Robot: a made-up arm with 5 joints. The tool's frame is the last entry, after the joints. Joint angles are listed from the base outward. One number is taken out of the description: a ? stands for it. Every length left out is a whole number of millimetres.
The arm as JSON. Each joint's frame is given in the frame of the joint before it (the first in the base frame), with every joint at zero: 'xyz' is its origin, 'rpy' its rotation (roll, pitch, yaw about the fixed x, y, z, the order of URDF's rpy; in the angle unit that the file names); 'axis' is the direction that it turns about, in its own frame. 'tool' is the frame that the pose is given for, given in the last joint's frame.
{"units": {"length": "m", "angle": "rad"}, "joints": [
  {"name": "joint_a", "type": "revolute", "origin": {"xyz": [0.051, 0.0, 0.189], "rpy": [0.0, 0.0, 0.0]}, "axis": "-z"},
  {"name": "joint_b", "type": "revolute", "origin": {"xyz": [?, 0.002, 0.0], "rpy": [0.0, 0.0, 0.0]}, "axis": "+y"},
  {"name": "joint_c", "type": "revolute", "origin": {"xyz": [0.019, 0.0, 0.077], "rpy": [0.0, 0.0, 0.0]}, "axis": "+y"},
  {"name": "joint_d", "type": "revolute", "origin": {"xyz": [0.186, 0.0, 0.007], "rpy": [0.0, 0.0, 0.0]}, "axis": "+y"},
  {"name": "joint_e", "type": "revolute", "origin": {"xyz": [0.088, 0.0, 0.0], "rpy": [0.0, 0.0, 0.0]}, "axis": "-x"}
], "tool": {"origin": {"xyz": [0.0, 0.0, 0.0], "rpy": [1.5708, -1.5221, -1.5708]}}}
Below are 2 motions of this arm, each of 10 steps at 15 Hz.
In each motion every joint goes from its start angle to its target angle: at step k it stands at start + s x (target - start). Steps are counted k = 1, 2, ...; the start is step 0. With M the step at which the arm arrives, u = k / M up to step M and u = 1 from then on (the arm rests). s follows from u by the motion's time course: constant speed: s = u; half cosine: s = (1 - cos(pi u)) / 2; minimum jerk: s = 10 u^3 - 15 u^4 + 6 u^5.
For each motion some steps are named. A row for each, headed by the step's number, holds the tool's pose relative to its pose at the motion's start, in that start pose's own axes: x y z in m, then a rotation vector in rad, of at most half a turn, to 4 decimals.
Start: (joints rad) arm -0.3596 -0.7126 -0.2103 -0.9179 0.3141
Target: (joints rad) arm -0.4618 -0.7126 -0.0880 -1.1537 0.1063
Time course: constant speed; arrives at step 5
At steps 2, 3, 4, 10:
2: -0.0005 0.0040 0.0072 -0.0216 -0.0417 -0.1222
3: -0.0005 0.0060 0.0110 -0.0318 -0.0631 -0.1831
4: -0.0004 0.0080 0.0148 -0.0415 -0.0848 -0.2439
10: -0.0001 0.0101 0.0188 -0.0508 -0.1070 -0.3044

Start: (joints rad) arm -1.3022 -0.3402 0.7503 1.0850 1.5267
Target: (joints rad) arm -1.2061 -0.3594 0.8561 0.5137 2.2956
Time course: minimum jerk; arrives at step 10
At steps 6, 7, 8, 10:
6: -0.0133 -0.0234 -0.0050 -0.3261 0.0720 0.4560
7: -0.0167 -0.0282 -0.0048 -0.3949 0.1152 0.5567
8: -0.0191 -0.0313 -0.0044 -0.4397 0.1502 0.6244
10: -0.0205 -0.0330 -0.0040 -0.4636 0.1715 0.6614

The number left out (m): 0.04
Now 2 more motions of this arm.
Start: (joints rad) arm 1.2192 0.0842 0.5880 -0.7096 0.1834
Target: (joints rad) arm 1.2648 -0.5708 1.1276 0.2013 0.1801
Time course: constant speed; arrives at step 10
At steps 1, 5, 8, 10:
1: -0.0038 -0.0009 0.0039 0.0062 0.0794 -0.0003
5: -0.0210 -0.0036 0.0258 0.0306 0.3972 -0.0053
8: -0.0352 -0.0047 0.0481 0.0493 0.6354 -0.0128
10: -0.0445 -0.0050 0.0652 0.0621 0.7941 -0.0196

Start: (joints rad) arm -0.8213 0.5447 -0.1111 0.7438 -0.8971
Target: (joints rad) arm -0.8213 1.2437 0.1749 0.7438 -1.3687
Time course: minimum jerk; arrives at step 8
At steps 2, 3, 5, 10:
2: -0.0123 -0.0171 -0.0176 -0.0841 0.0576 -0.0488
3: -0.0347 -0.0481 -0.0416 -0.2298 0.1441 -0.1290
5: -0.0999 -0.1384 -0.0715 -0.6446 0.3146 -0.3271
10: -0.1403 -0.1945 -0.0651 -0.9193 0.3770 -0.4326

